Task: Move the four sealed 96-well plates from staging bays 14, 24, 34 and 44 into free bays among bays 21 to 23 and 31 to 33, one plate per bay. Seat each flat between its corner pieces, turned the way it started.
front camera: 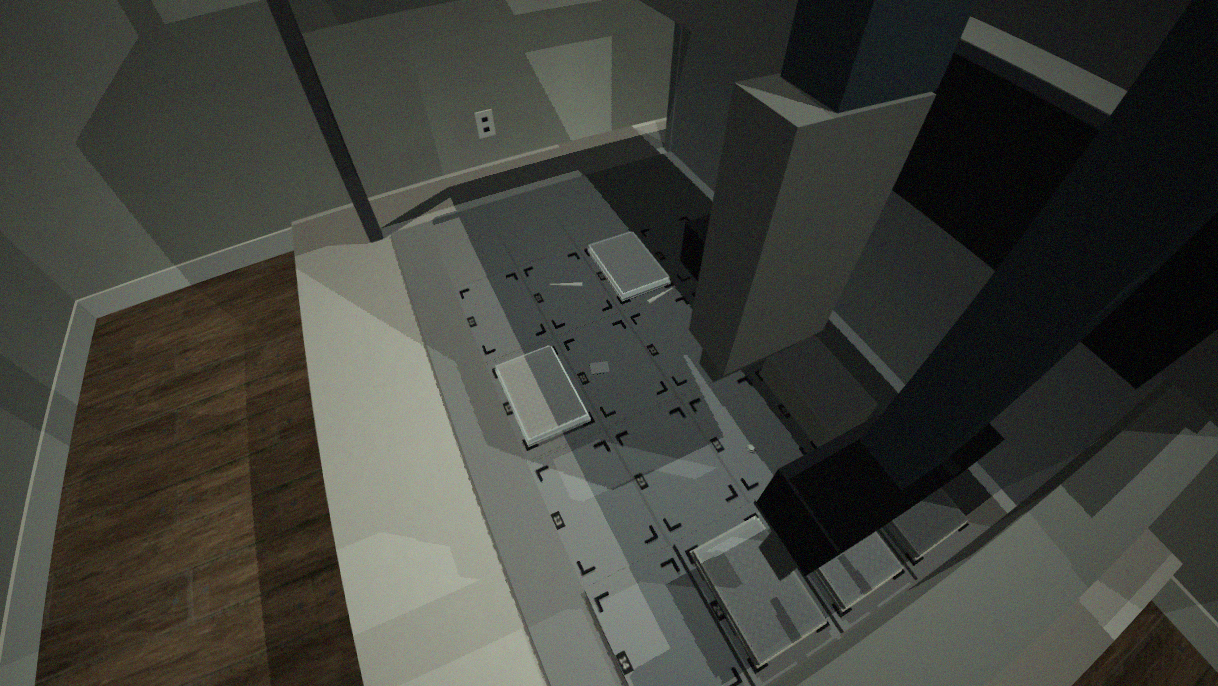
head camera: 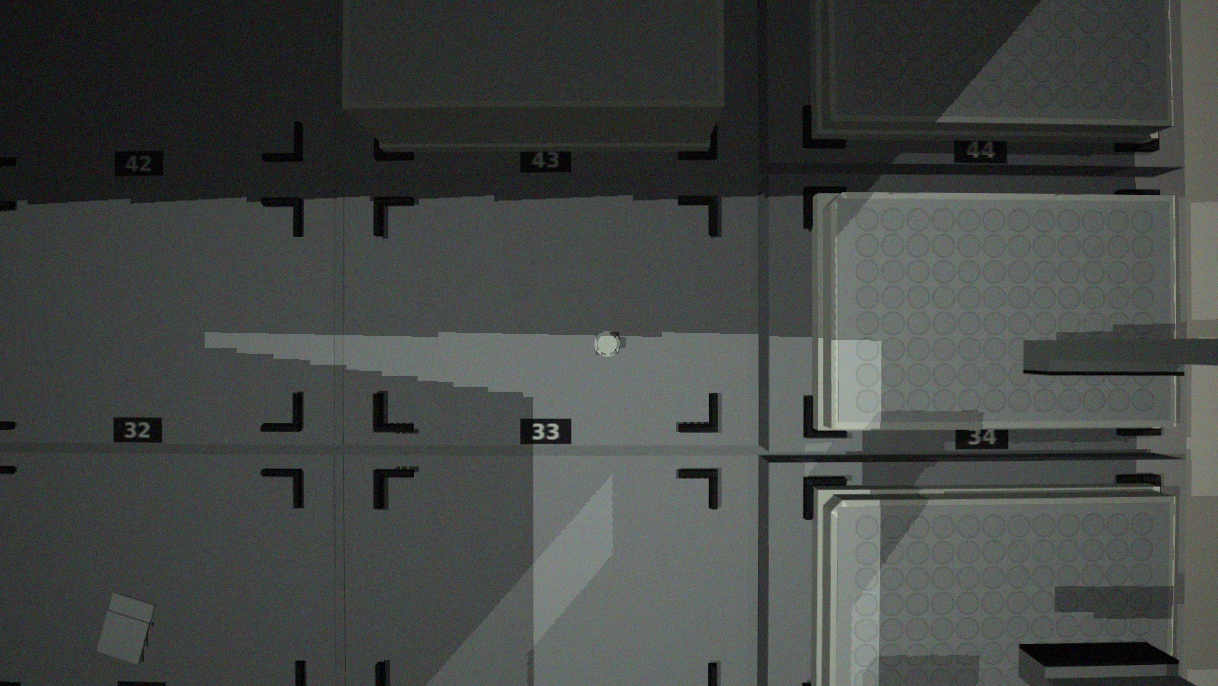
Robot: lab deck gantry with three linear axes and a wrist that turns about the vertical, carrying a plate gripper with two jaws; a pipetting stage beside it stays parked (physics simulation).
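Places are measured from the robot's base along level axes (x ahead, y left, z up), in centimetres.
Pixels of known places: gripper, fingertip midpoint: (head camera: 1085, 509); robot's base, link origin: (front camera: 462, 293).
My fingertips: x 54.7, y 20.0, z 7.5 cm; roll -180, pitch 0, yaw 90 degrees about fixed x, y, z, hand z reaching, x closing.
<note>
Ahead of a thing's pixels: the offset from my fingertips to its top centre. "*": to the spot under its first point.
Sealed plates sit in staging bay 24 {* dx -0.4, dy -6.3, dz -4.6 cm} (front camera: 741, 579) (head camera: 963, 553), bay 34 {* dx +5.2, dy +7.6, dz -4.6 cm} (front camera: 877, 562) (head camera: 929, 272) and bay 44 {* dx +5.3, dy +16.3, dz -4.6 cm} (front camera: 933, 524) (head camera: 980, 68). Bay 14 {* dx -2.1, dy -18.8, dz -6.1 cm} (front camera: 624, 626) holds no plate. In the front view a plate {dx -48.3, dy +5.7, dz -6.1 cm} (front camera: 630, 264) lies in bay 31. Bays 21, 22, 23, 32 and 33 hold no plate. My gripper (head camera: 1099, 508) is open over bay 24, its jaws apart at the right of the head view, one above plate 34 and one above plate 24. Its black body hides the jaws and parts of the plates in the front view.
Another plate {dx -31.9, dy -15.7, dz -6.1 cm} (front camera: 542, 393) lies in bay 12. A block {dx -15.5, dy +16.4, dz -3.3 cm} (front camera: 818, 387) (head camera: 532, 55) stands in bay 43. A small round thing {dx -13.1, dy +4.5, dz -7.1 cm} (front camera: 750, 447) (head camera: 606, 343) lies in bay 33, a small tile {dx -32.5, dy -6.9, dz -7.4 cm} (front camera: 599, 367) (head camera: 126, 630) in bay 22. A thin stick {dx -48.8, dy -4.8, dz -6.7 cm} (front camera: 566, 283) lies in bay 21, another {dx -40.4, dy +7.1, dz -6.7 cm} (front camera: 660, 294) beside plate 31.
</note>
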